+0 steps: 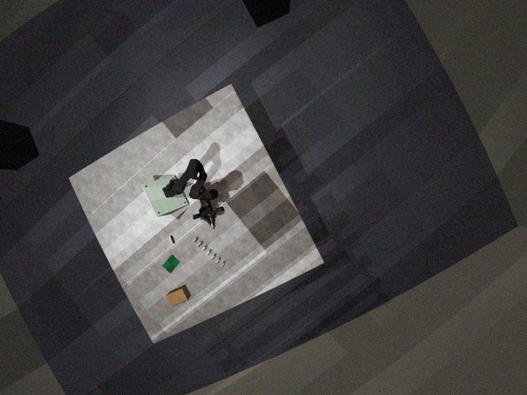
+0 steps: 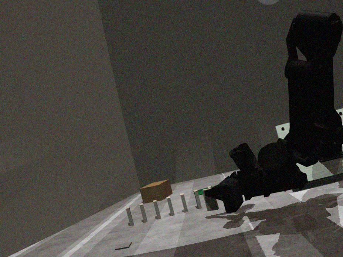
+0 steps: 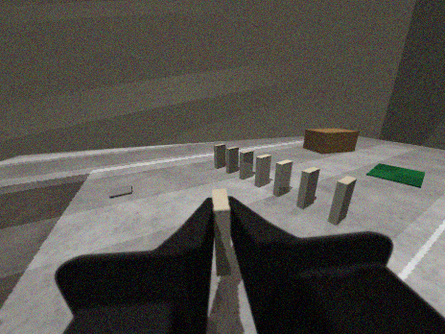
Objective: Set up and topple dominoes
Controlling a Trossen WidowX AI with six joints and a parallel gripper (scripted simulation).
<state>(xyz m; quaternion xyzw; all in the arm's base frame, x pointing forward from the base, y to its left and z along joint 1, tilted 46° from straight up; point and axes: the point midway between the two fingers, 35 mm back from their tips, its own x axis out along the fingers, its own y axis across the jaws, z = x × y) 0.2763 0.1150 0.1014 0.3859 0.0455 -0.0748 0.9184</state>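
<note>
My gripper tip is now 390 mm to the left of the flat green square, 100 mm short of it and 60 mm above it. Also, from my gripper tip: cardboard box 420 mm to the right, 310 mm ahead, 30 mm below; then small dark flat patch 170 mm ahead, 120 mm to the left, 60 mm below.
</note>
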